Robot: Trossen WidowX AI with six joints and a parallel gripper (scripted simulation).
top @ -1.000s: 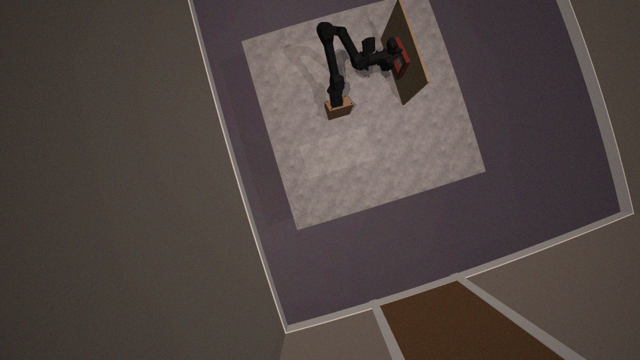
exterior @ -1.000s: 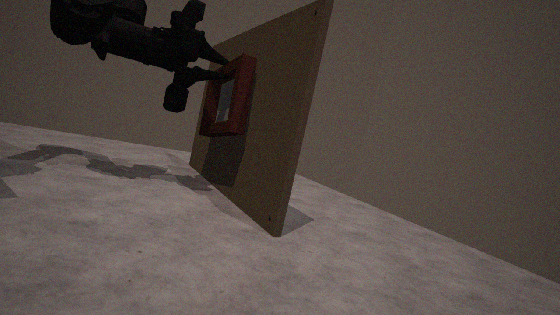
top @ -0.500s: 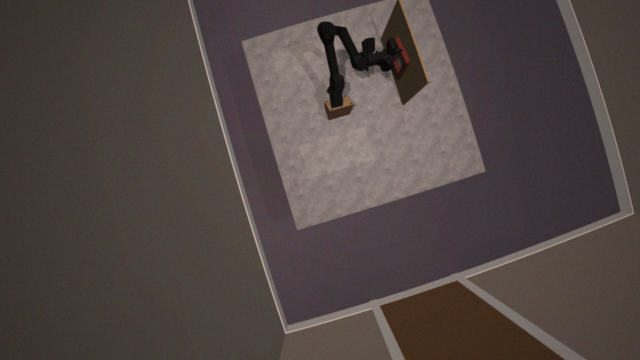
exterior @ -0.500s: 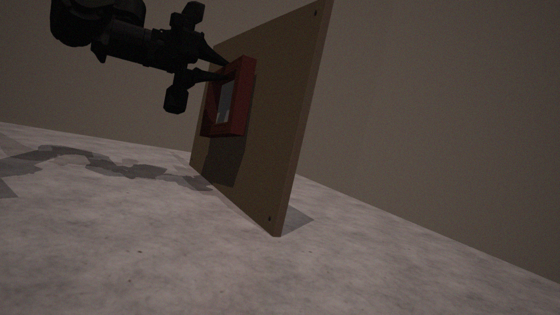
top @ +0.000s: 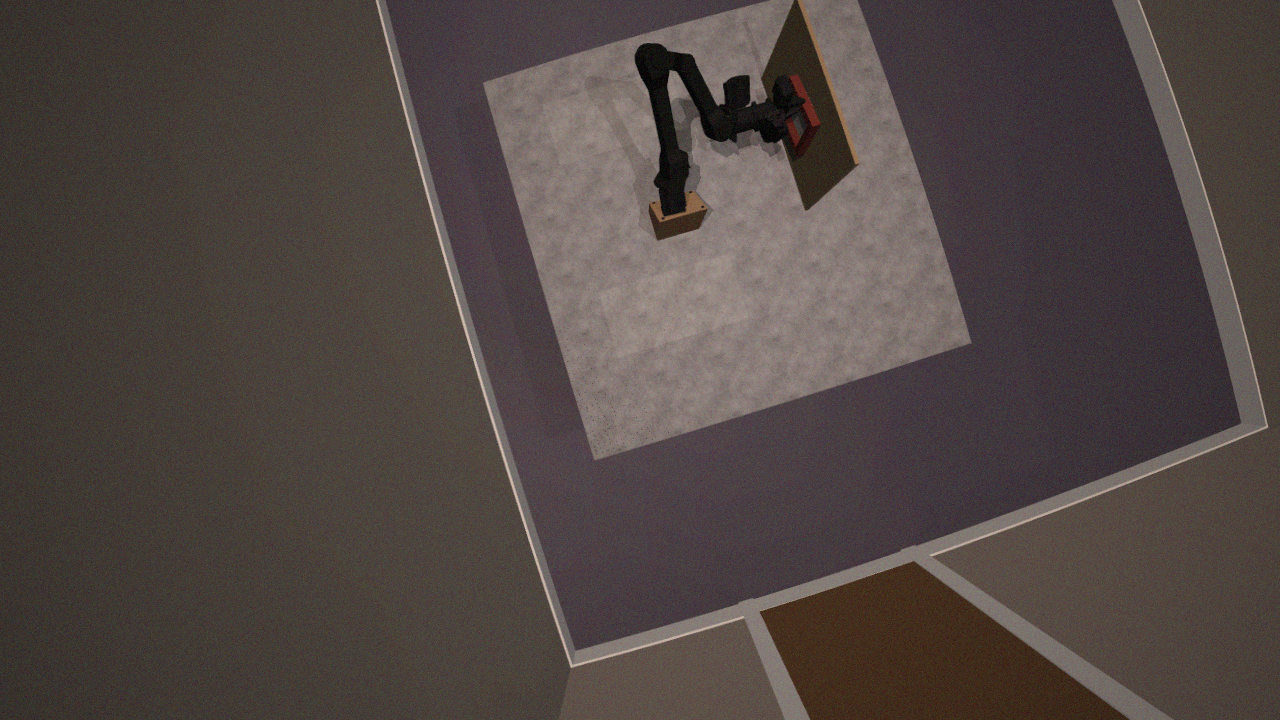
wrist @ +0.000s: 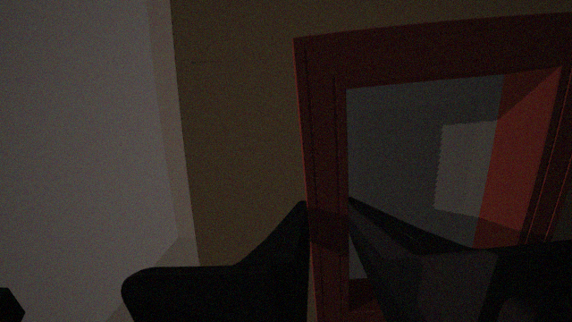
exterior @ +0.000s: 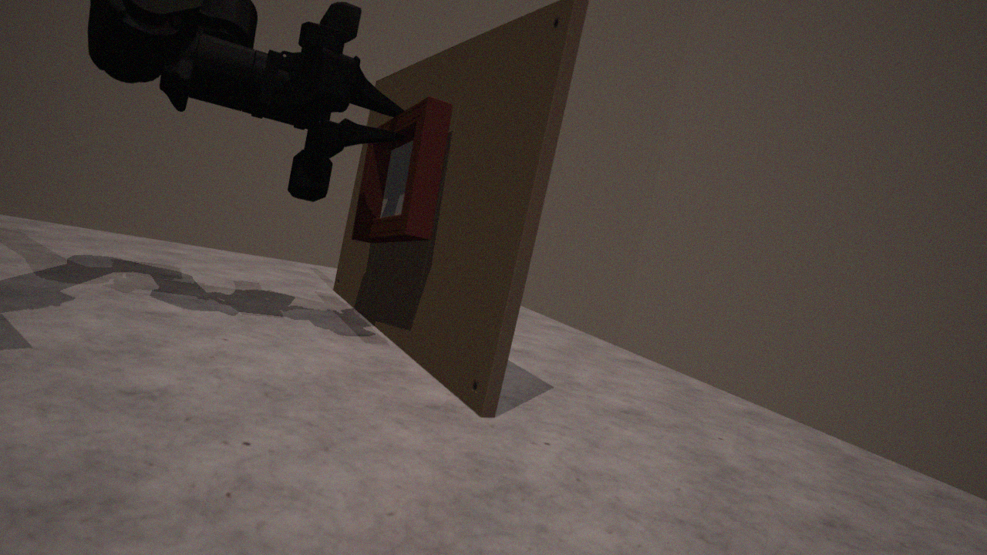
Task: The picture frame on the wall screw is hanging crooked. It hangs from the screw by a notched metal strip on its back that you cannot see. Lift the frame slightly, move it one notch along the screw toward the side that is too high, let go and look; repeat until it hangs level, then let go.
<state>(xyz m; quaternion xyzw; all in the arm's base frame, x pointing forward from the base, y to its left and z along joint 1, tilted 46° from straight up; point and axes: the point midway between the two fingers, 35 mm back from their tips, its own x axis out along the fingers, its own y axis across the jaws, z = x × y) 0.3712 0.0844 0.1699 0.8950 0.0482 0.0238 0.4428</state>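
Now: the red picture frame 1 cm ahead of my gripper tip and 5 cm below it. The rest, counted from my gripper tip: tan wall board: 2 cm ahead, 6 cm below.
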